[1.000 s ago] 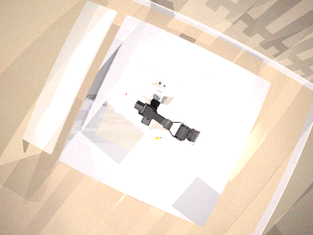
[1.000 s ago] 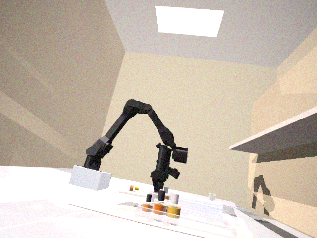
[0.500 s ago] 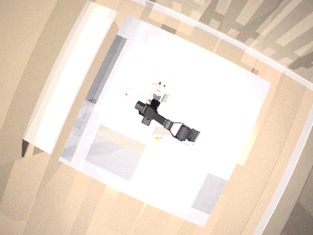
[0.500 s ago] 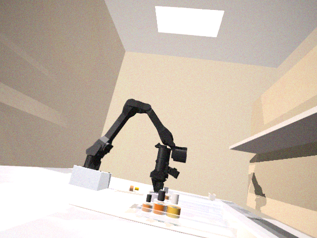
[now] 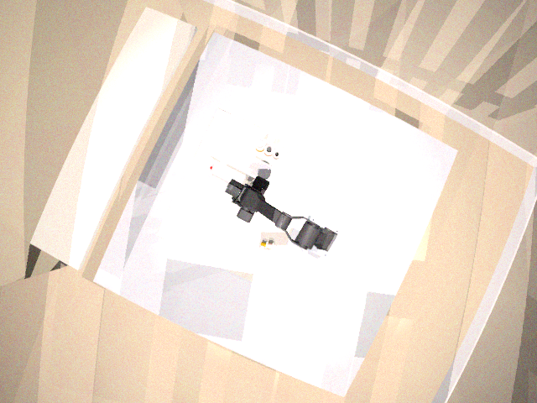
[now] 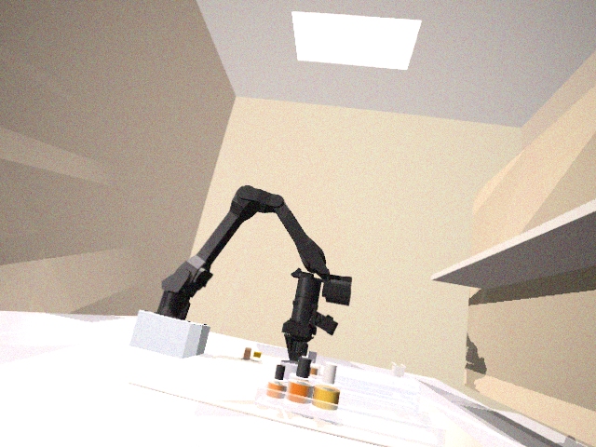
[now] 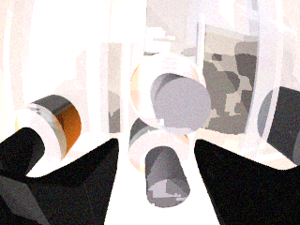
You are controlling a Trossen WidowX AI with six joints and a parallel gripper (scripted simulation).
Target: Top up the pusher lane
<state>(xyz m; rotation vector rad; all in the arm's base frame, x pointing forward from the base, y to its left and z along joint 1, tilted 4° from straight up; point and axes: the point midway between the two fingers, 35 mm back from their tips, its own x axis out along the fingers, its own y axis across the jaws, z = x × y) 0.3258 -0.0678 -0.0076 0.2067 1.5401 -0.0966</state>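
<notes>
My gripper tip is now 1 cm past the grey-white cylinder and 13 cm to the left of it.
</notes>
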